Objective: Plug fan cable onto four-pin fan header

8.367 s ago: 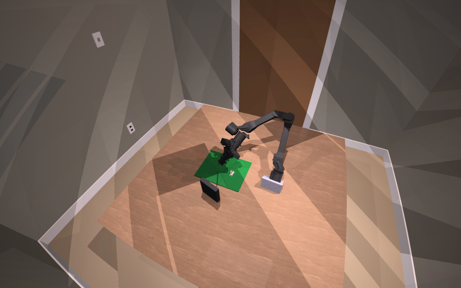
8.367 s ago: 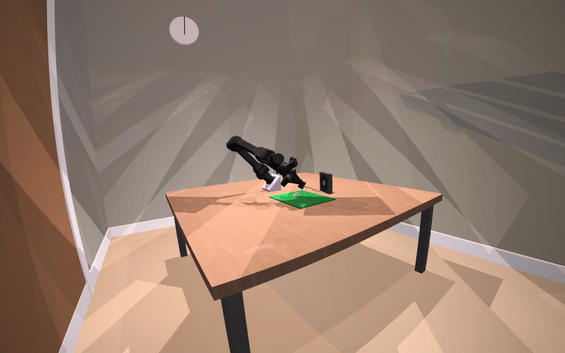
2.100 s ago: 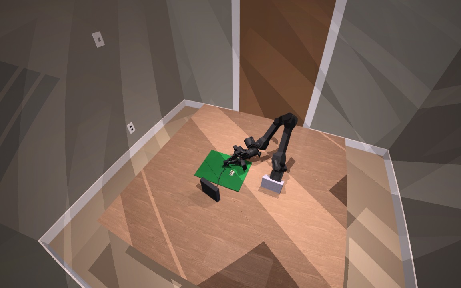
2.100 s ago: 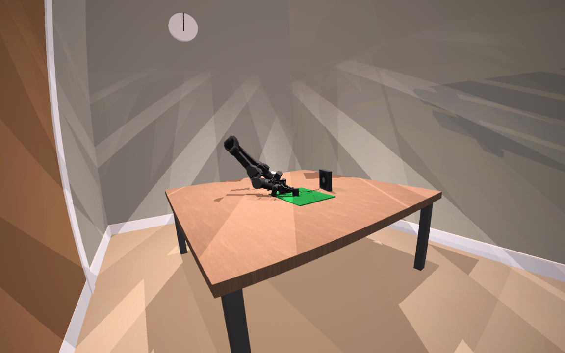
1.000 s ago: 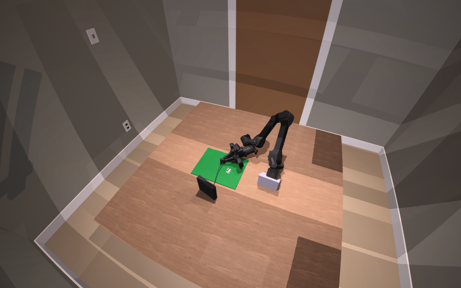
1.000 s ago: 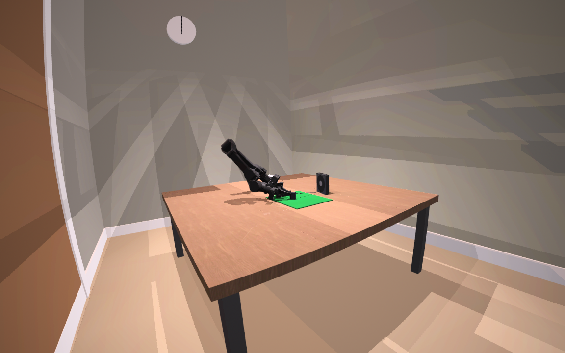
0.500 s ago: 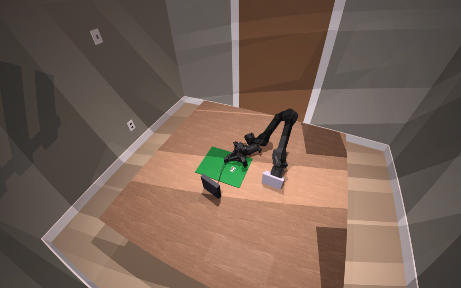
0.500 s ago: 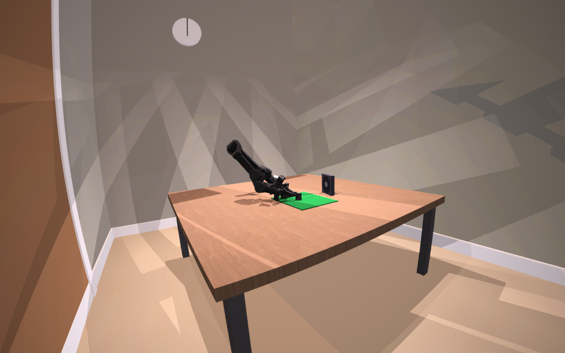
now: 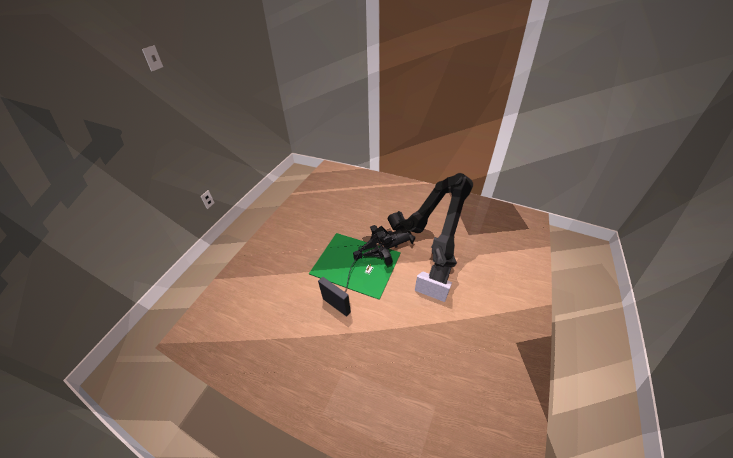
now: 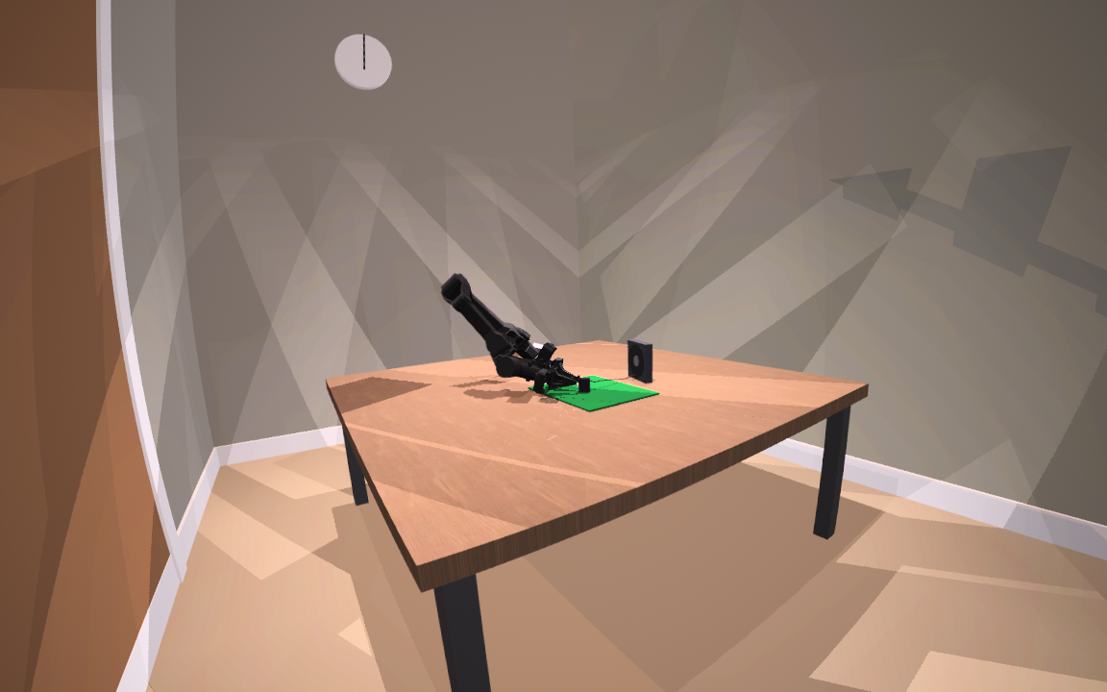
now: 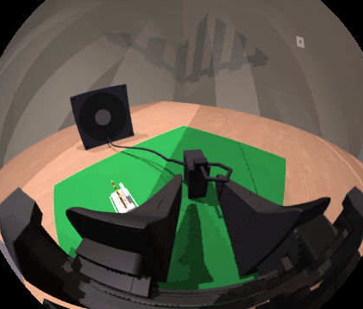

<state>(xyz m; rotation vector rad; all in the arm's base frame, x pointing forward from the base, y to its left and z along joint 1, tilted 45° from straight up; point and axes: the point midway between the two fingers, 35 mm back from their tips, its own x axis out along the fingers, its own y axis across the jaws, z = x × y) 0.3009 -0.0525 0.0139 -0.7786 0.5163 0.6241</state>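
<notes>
My gripper tip is now 10 mm to the right of the black plug, 10 mm short of it and 10 mm above it. Round my gripper tip: black fan: 230 mm to the left, 30 mm above, 20 mm behind; then green board: 50 mm below, 40 mm to the left, 10 mm ahead.
</notes>
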